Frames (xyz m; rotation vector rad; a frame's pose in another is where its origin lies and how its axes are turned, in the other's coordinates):
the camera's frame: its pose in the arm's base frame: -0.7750 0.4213 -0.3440 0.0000 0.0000 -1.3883
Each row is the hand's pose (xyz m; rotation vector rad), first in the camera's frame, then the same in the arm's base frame.
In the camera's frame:
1: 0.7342 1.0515 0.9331 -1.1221 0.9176 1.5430
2: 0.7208 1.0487 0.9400 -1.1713 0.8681 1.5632
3: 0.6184 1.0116 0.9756 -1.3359 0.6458 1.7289
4: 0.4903 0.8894 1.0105 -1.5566 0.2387 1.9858
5: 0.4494 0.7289 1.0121 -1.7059 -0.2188 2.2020
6: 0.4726 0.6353 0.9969 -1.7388 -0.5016 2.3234
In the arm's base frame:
1: 0.3923 -0.1099 0.5891 -0.2448 1.2647 0.3771
2: 0.3871 -0.0972 0.5960 -0.3057 1.2553 0.3995
3: 0.3320 -0.0032 0.6316 -0.5321 1.1715 0.5701
4: 0.1886 0.1006 0.6665 -0.8726 0.9860 0.8515
5: 0.0234 0.1116 0.6681 -1.1717 0.7454 1.1132
6: -0.0645 0.0718 0.6529 -1.3103 0.5747 1.2650

